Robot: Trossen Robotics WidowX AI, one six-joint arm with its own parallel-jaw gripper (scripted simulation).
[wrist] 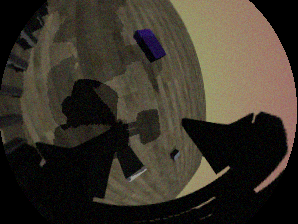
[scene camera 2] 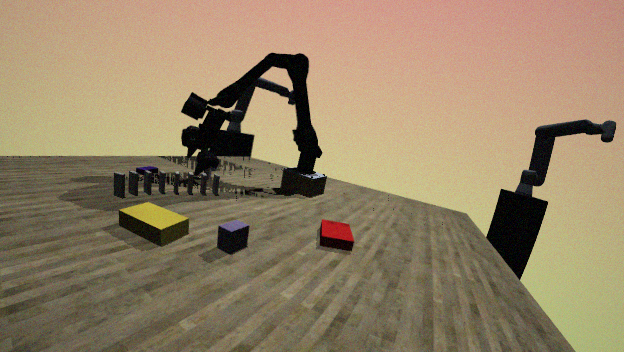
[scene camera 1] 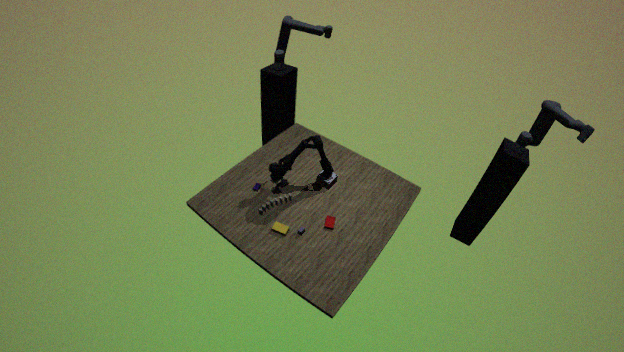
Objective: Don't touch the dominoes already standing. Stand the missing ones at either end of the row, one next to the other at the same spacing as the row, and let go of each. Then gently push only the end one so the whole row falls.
Observation:
My gripper [scene camera 2: 191, 166] is open, holding nothing.
My gripper is seen too in the wrist view [wrist: 151, 126].

